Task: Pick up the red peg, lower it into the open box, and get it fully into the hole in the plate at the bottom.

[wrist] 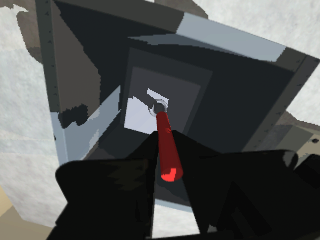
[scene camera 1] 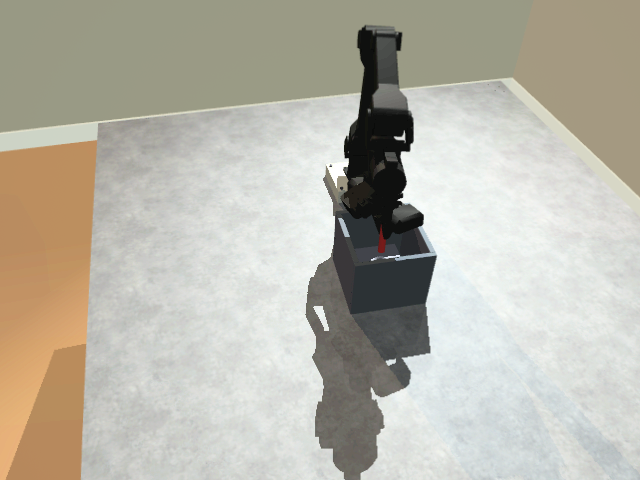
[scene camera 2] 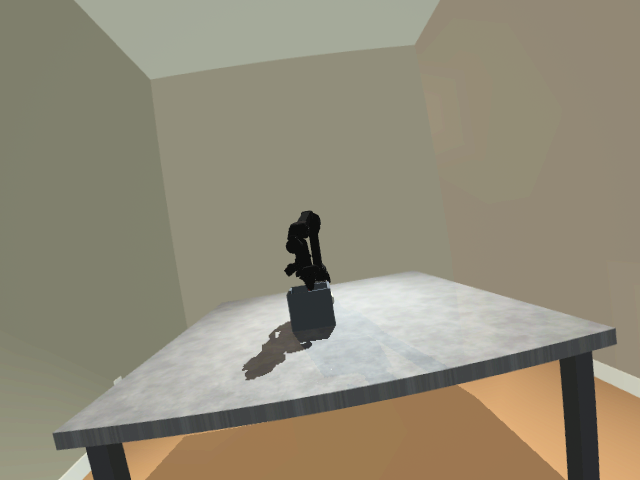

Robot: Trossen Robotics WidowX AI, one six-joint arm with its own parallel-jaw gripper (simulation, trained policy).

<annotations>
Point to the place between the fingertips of the gripper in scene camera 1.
384, 236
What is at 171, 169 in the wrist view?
A red peg.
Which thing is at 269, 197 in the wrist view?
The gripper.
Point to a grey box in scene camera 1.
374, 285
</annotations>
